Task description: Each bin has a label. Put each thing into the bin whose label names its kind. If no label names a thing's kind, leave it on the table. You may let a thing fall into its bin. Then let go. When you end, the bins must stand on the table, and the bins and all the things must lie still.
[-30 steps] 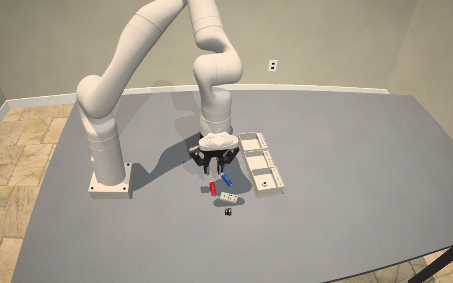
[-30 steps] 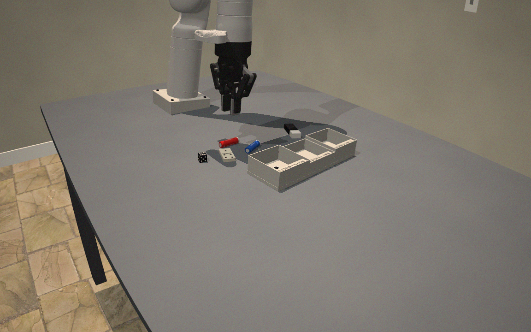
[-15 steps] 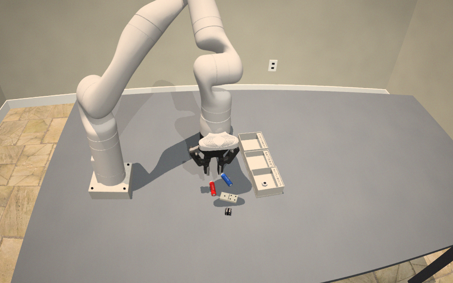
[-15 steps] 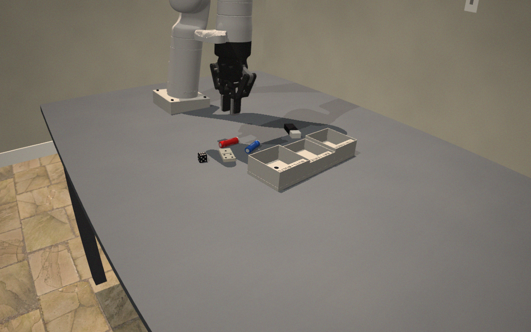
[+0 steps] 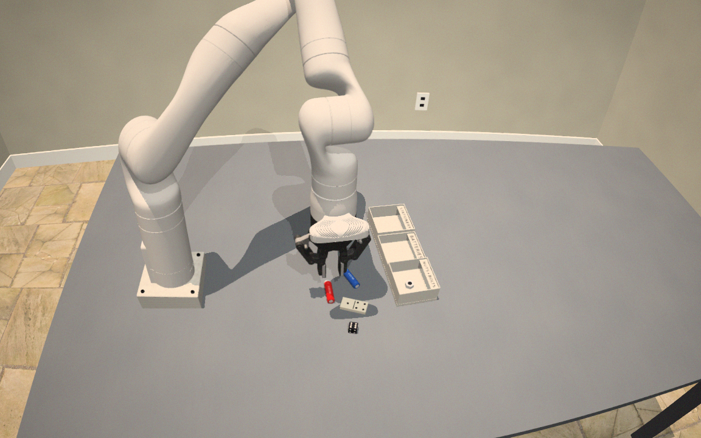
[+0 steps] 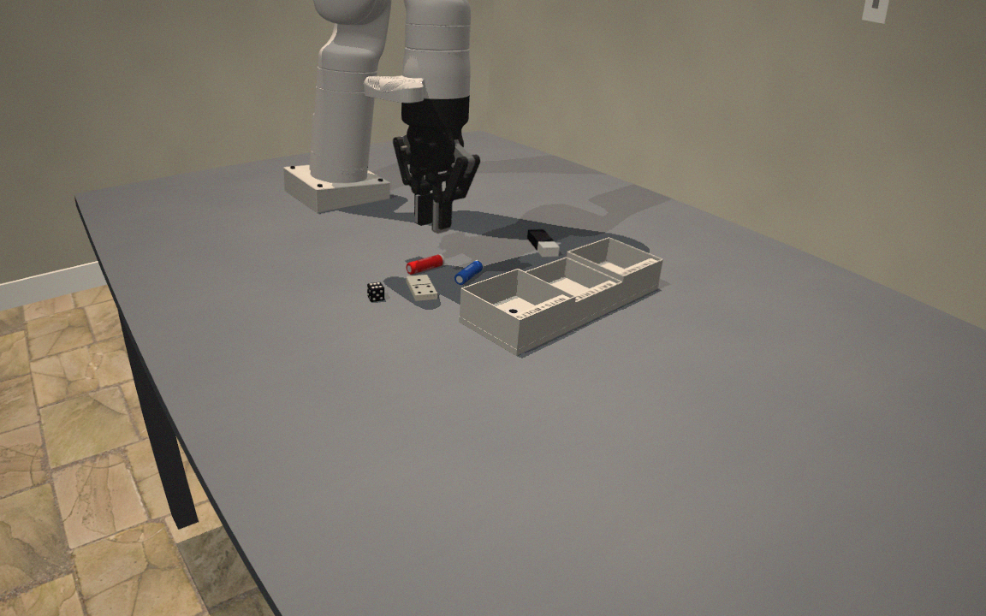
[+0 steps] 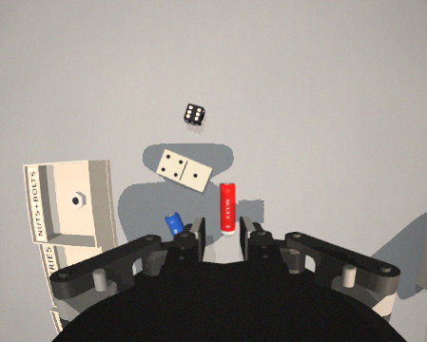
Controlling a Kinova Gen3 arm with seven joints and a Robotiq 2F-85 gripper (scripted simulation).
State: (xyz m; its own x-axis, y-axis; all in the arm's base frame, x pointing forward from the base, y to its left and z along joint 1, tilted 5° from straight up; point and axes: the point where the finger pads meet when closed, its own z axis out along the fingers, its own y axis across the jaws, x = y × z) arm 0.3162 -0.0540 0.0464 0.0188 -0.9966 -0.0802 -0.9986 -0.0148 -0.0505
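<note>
Right now my hand is 70 mm above the red battery. Also, from my hand: blue battery 40 mm ahead, 30 mm to the left, 70 mm below; black die 30 mm ahead, 100 mm to the right, 70 mm below; cream domino 40 mm ahead, 40 mm to the right, 70 mm below.
</note>
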